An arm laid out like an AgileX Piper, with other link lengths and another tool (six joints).
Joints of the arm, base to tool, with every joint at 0 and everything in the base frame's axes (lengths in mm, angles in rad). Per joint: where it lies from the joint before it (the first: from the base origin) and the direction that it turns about. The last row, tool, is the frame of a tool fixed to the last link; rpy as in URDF.
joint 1: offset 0 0 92.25 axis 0 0 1
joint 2: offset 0 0 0 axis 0 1 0
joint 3: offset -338.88 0 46.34 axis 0 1 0
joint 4: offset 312.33 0 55.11 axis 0.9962 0 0.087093
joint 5: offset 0 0 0 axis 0 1 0
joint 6: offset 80.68 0 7.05 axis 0.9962 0 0.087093
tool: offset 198.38 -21 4.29 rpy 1.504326 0.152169 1.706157
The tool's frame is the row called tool.
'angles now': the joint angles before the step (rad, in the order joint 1, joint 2, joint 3, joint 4, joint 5, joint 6). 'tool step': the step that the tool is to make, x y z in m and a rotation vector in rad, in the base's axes. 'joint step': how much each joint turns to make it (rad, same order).
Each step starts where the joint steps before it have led.
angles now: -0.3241 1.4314 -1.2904 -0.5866 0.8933 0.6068
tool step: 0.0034 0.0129 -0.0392 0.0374 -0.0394 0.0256
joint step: 0.0000 -0.0243 0.1401 -0.0037 -0.1346 0.0716
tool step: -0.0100 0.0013 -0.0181 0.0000 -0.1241 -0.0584
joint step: 0.0001 -0.0615 0.1606 -0.1596 -0.1408 0.2720
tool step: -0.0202 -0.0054 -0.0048 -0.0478 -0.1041 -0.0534
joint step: 0.0000 -0.0735 0.1491 -0.2750 -0.0782 0.3327
